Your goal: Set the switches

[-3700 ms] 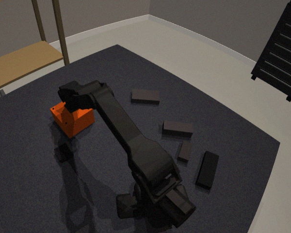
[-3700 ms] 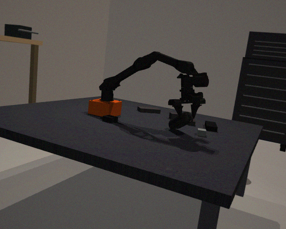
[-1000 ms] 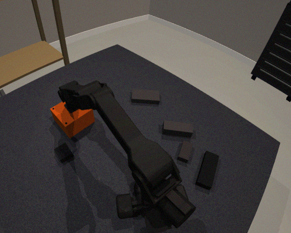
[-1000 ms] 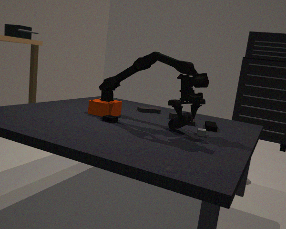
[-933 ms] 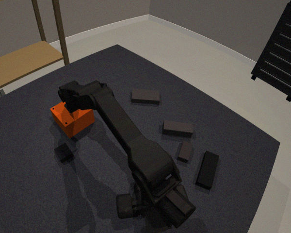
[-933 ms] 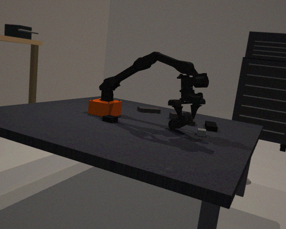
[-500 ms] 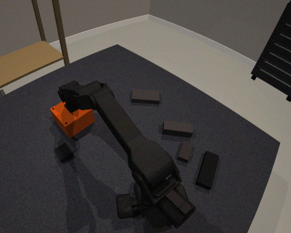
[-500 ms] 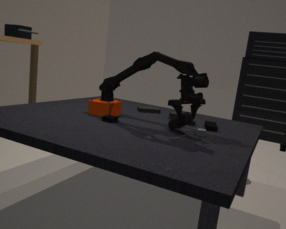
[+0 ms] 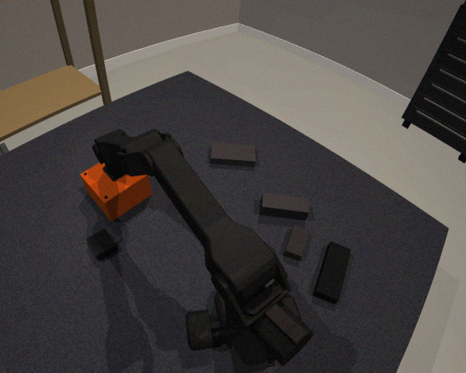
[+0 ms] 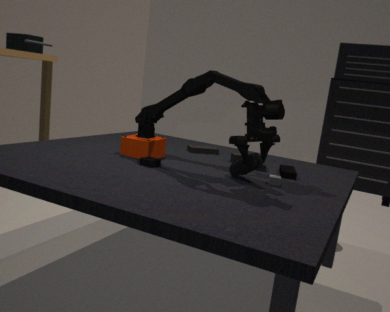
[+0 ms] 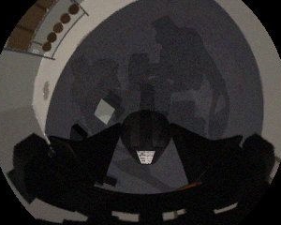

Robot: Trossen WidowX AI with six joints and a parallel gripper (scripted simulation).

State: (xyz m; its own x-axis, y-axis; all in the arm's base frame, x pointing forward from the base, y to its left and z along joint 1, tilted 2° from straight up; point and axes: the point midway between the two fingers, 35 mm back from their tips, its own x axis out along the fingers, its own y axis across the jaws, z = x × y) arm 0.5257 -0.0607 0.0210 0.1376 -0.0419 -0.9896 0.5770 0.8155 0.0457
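Now: gripper tip 6 cm short of the light grey cube, 8 cm to the right of it and 6 cm above it. From my gripper tip the other things lie so: long black block 5 cm ahead, 30 cm to the left, 7 cm below; black cube 40 cm behind, 8 cm to the right, 7 cm below.
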